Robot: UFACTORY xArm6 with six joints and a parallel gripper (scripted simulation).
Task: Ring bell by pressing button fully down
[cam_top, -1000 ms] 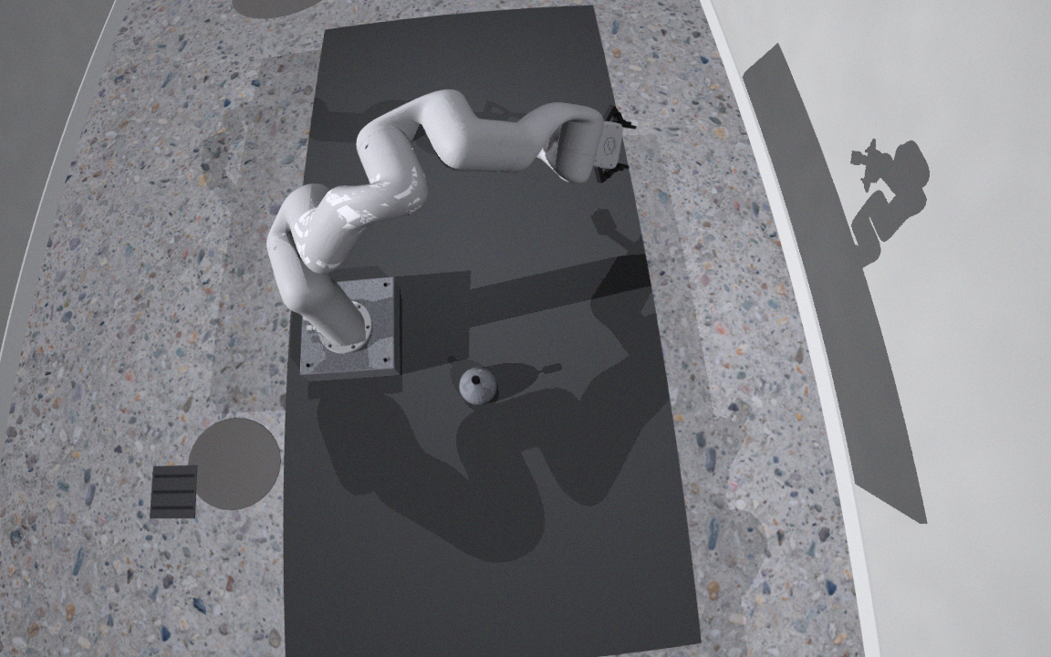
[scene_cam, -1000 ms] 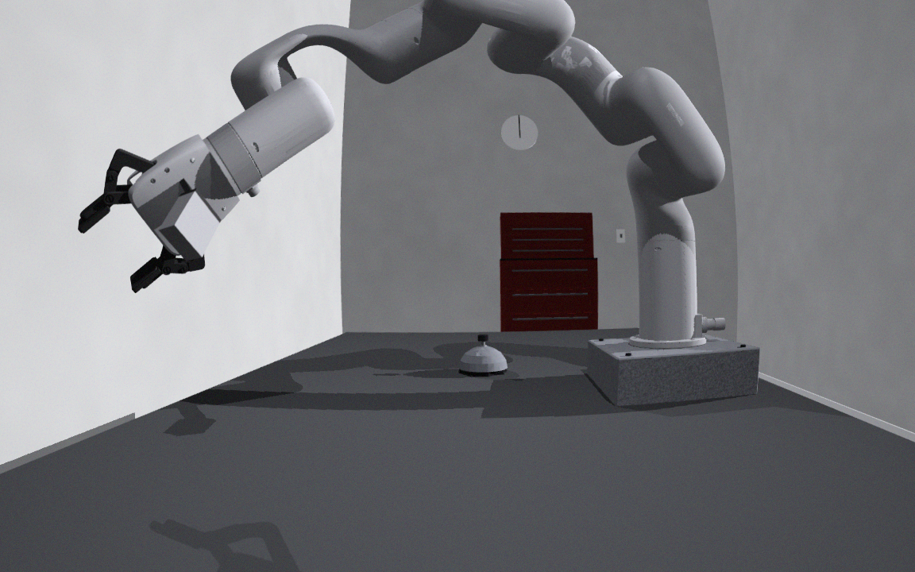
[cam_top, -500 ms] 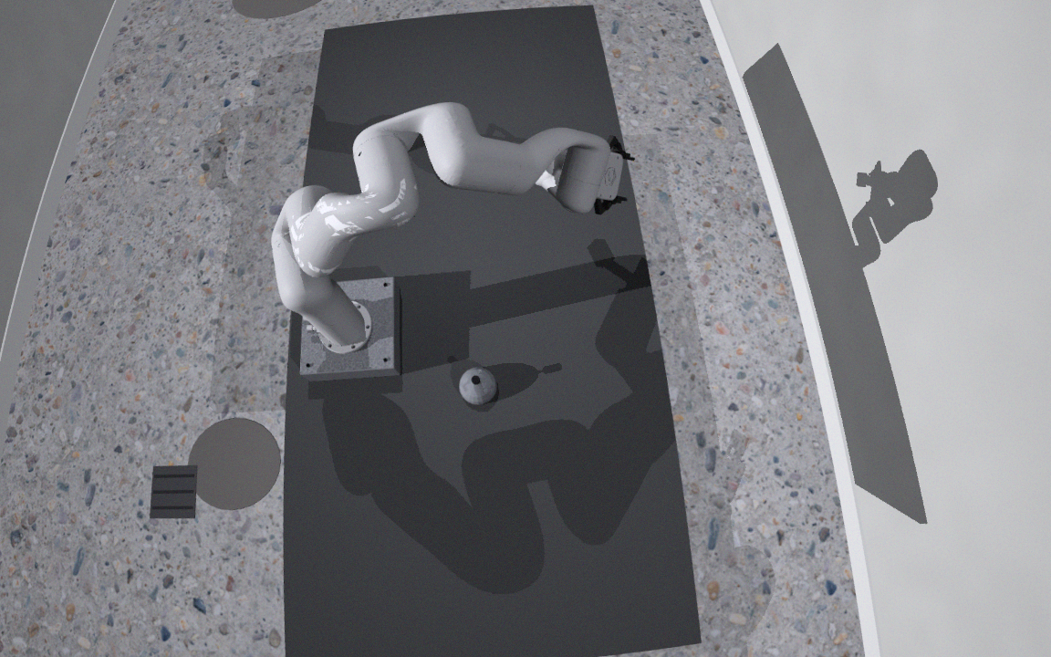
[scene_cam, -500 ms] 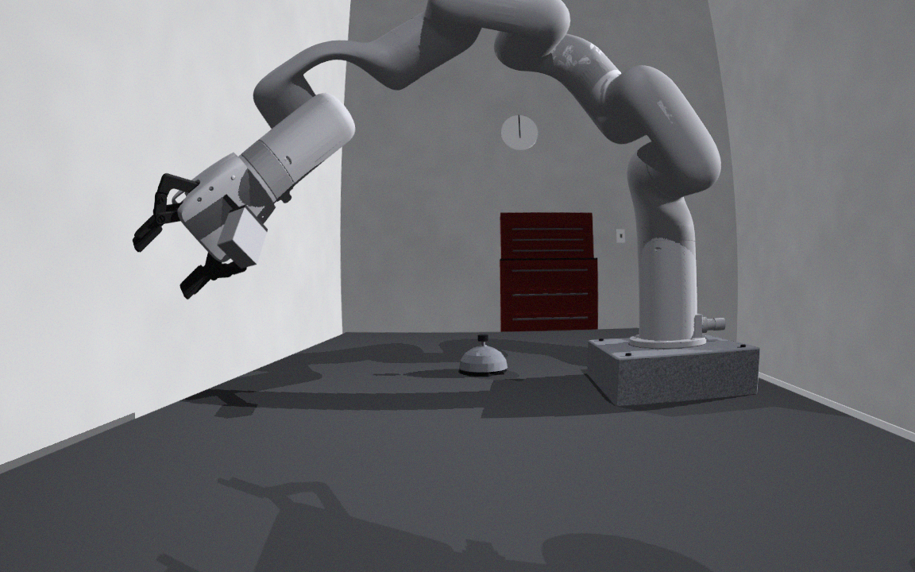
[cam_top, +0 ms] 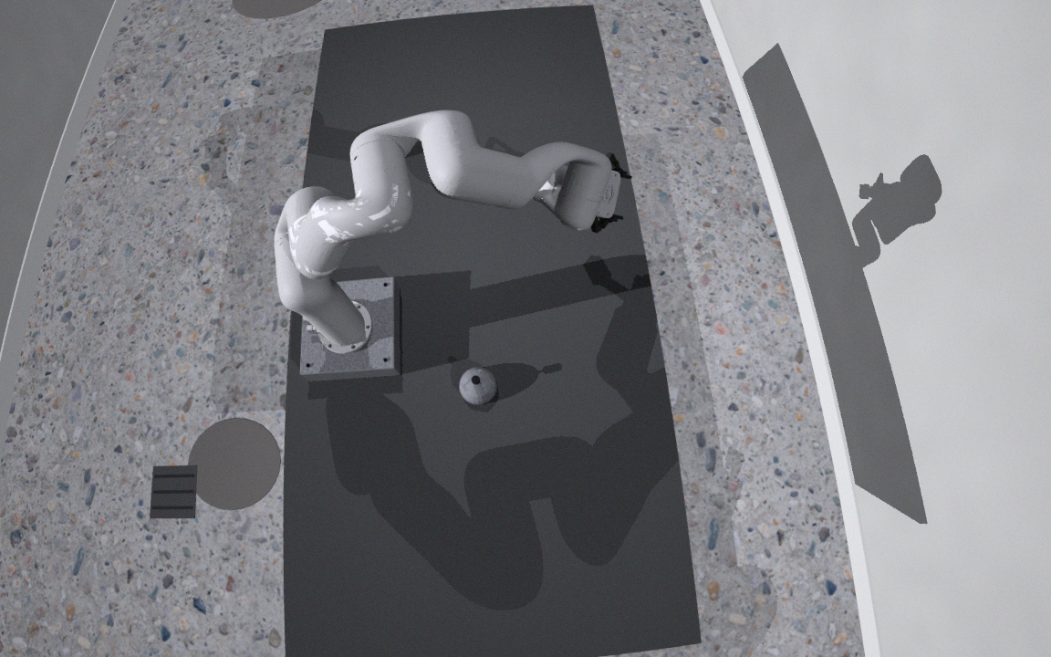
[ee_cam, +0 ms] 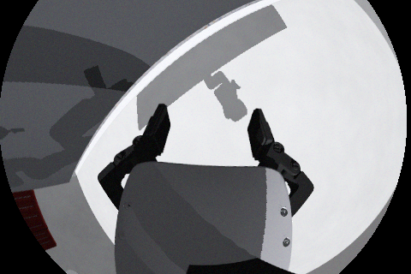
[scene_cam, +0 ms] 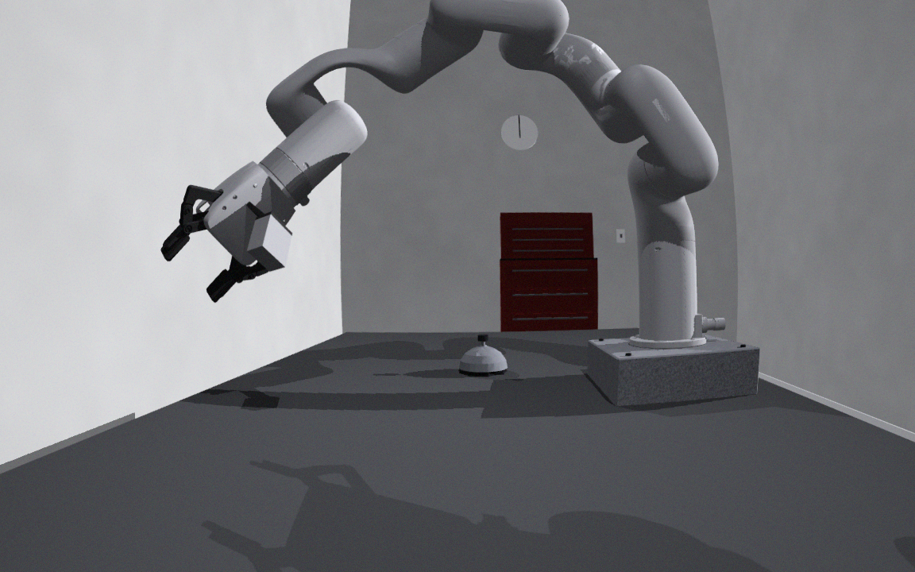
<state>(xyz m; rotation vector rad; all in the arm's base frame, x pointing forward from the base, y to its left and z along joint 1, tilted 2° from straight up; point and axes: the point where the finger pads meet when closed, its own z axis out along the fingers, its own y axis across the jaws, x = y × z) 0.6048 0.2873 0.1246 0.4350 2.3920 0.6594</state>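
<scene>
Now: hand 30 cm past the dark button, 39 cm to the left of it and 13 cm above it. Round my hand: bell 30 cm behind, 39 cm to the right, 14 cm below.
</scene>
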